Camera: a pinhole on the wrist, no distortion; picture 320 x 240 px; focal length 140.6 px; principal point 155.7 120.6 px. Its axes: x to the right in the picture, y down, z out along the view. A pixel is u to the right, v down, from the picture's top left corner.
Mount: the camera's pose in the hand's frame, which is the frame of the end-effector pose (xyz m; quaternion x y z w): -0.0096 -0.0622 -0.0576 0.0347 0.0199 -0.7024 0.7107
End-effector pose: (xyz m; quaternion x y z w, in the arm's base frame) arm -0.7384 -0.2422 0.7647 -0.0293 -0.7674 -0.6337 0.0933
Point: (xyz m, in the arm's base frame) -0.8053 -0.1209 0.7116
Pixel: 127.7 166.0
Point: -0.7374 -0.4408 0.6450
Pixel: behind the camera
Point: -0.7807 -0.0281 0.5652
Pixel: 187.9 122.8
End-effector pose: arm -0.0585 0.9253 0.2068 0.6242 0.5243 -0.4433 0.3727
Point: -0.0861 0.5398 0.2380
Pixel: 108.9 73.1
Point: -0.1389 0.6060 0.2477
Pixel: 129.0 69.2
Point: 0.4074 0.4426 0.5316
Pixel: outside the picture
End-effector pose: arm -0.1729 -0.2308 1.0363 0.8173 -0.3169 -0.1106 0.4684
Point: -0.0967 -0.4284 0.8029
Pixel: 191.5 203.6
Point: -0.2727 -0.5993 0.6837
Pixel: 160.1 154.2
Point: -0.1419 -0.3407 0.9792
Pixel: 105.5 217.0
